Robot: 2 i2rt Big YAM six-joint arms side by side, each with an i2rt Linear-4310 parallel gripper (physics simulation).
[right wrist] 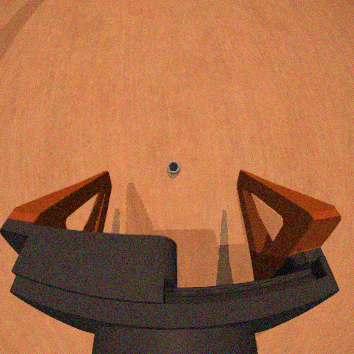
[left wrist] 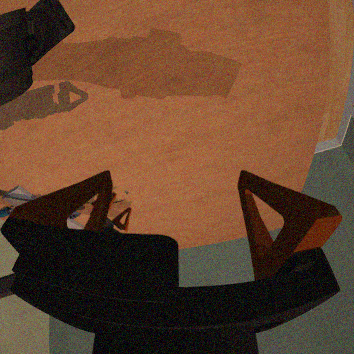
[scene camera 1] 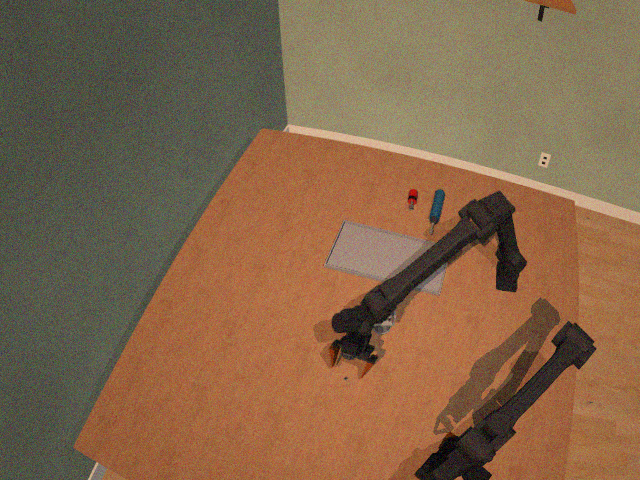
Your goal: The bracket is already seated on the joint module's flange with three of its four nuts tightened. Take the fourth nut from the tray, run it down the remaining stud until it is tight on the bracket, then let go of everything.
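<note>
A small grey nut lies on the table top, seen from above in the right wrist view with its dark hole up. My right gripper is open above it. The nut shows between and slightly beyond the spread orange fingertips, touching neither. My left gripper is open and empty, away from the nut; in the scene view its fingers are mostly hidden at the bottom edge. A grey and white part shows beside the right wrist, mostly hidden by the arm. I cannot make out the bracket, studs or tightened nuts.
A flat grey tray-like panel lies under the right forearm. A red-handled tool and a blue-handled screwdriver lie behind it. The right arm crosses over the panel, and the left arm reaches over the table's lower right part.
</note>
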